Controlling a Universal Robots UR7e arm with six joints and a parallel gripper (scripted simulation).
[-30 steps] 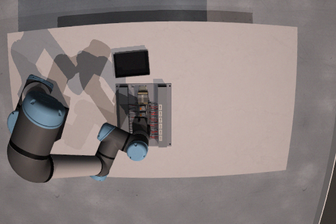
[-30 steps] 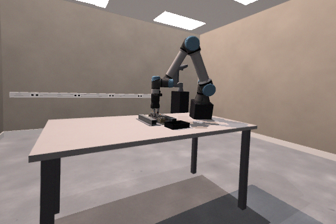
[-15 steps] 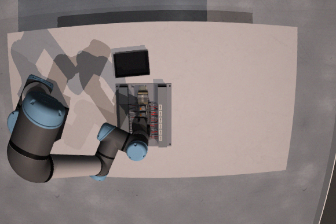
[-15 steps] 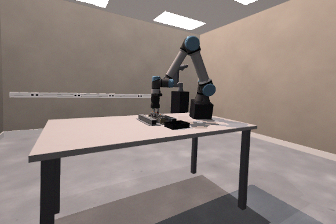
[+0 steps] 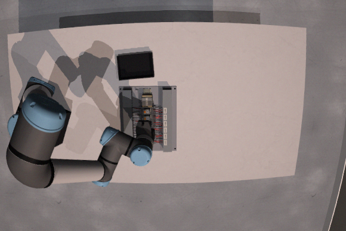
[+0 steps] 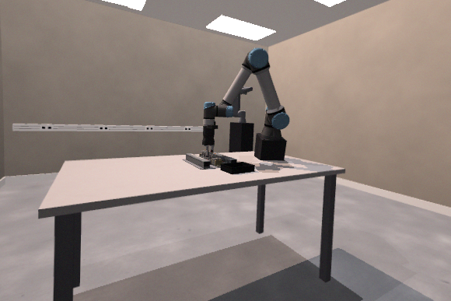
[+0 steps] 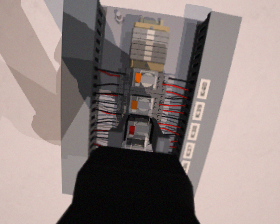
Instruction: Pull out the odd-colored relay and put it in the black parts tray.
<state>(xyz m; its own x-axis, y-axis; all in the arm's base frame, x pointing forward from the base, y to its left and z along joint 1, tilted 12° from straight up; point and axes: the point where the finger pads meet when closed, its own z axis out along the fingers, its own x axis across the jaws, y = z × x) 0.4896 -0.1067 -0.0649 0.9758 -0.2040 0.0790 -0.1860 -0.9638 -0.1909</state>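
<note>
My gripper is now 10 mm to the right of the relay panel and 40 mm above it. The rest, counted from my hand: black parts tray: 270 mm to the left, 50 mm below.
</note>
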